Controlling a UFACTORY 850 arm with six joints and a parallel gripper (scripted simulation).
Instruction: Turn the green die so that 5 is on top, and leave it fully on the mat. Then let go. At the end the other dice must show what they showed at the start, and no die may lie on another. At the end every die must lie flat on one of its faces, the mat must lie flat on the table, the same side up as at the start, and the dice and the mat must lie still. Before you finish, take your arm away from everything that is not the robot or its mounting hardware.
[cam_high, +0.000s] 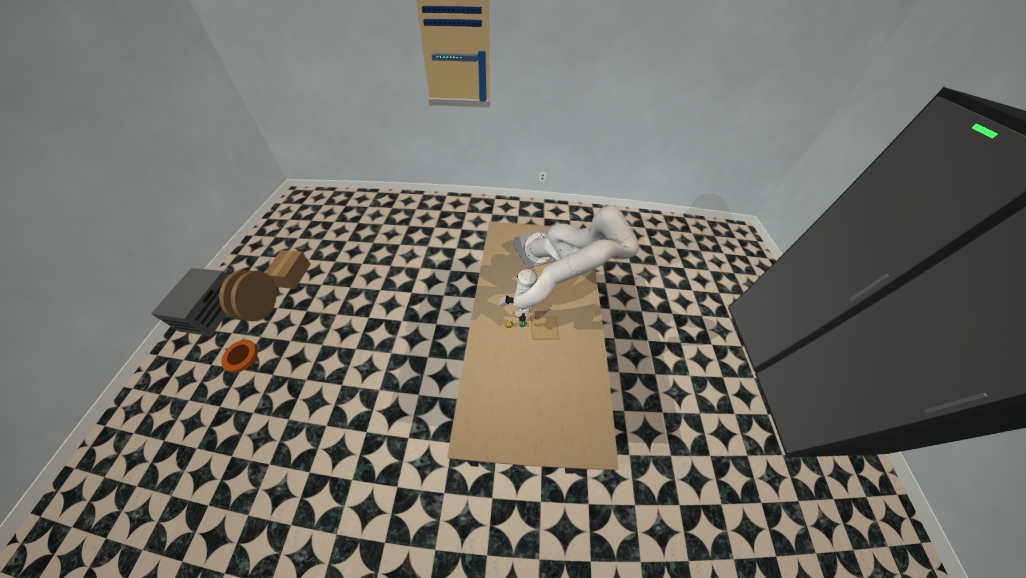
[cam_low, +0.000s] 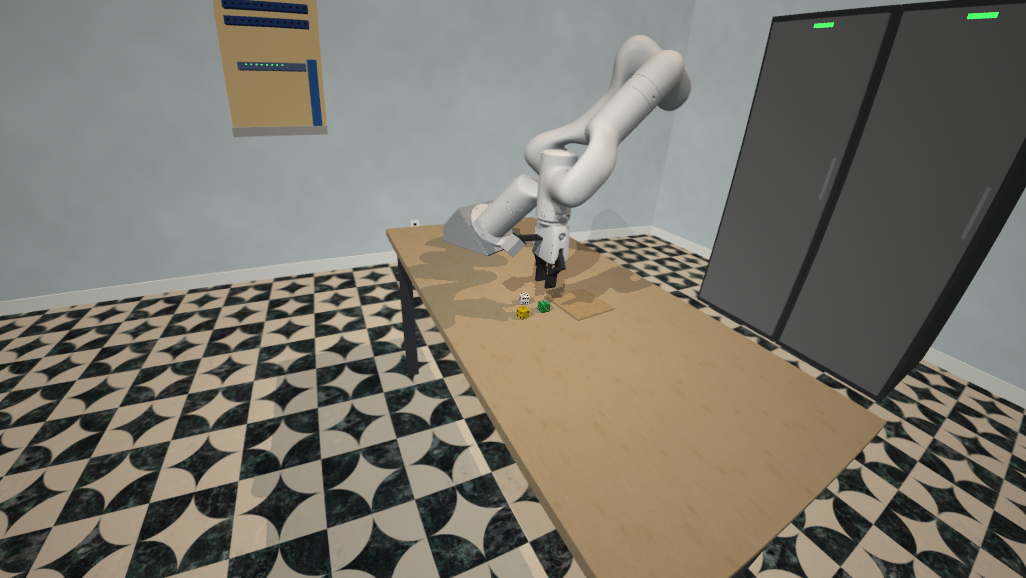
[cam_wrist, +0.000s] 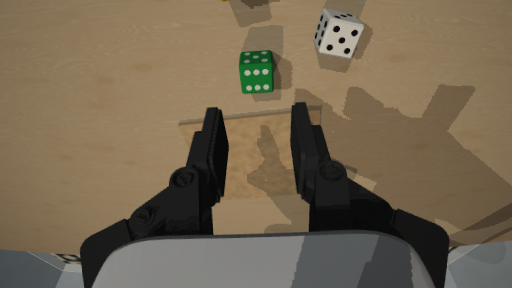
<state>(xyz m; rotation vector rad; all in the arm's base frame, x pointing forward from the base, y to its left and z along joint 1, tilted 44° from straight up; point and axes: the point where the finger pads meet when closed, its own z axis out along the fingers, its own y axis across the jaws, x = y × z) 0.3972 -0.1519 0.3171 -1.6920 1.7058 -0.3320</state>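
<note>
Right now the green die is 9 cm below my hand. The rest, counted from my hand: white die (9 cm below, 6 cm behind, 3 cm to the right); then yellow die (9 cm below, 6 cm to the right, 2 cm ahead); then tan mat (13 cm to the left, 10 cm below, 1 cm behind).
</note>
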